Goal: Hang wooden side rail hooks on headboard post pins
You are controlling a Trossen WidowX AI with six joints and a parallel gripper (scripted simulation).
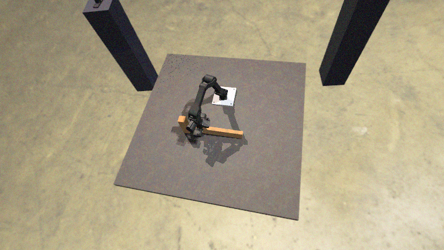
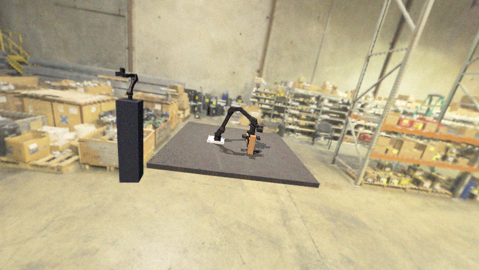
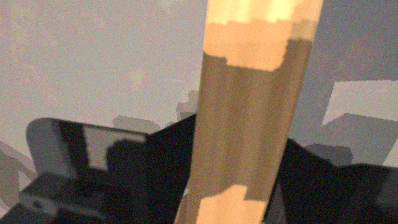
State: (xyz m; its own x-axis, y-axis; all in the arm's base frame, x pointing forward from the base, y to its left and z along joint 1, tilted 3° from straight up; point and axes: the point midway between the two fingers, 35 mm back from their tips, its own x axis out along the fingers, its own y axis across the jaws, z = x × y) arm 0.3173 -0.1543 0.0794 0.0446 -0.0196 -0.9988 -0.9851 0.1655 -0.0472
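Right now my gripper tip is 12 cm to the left of the wooden headboard post, 5 cm below it and 2 cm past it.
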